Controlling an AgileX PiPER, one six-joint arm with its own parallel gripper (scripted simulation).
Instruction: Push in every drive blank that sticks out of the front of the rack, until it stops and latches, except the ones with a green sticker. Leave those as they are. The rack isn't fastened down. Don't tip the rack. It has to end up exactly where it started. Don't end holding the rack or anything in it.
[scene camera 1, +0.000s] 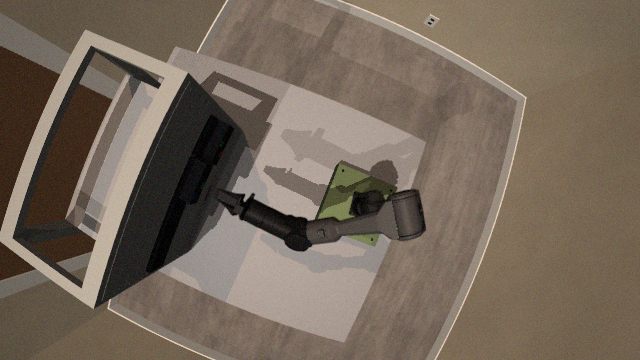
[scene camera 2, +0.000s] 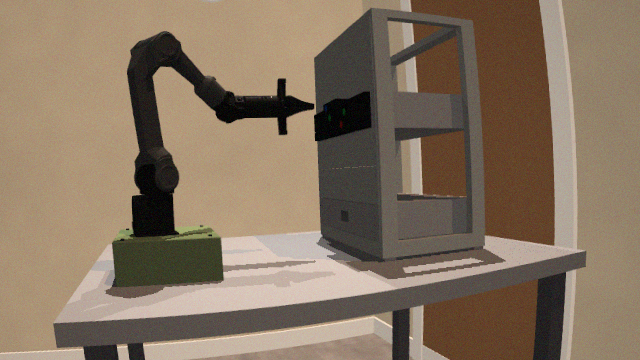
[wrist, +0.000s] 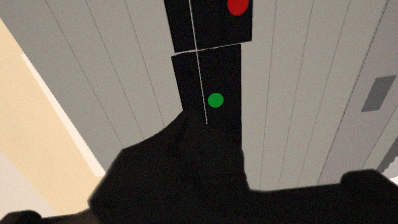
Path:
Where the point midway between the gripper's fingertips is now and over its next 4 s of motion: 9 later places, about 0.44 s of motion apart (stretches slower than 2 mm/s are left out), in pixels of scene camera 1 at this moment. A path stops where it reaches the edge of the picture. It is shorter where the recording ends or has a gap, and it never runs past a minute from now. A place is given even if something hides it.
The gripper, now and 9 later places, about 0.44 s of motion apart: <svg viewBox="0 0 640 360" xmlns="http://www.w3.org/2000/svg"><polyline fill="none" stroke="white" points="214,192 201,185 199,184 196,182 191,180 190,179 189,178 188,178 192,181 222,196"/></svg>

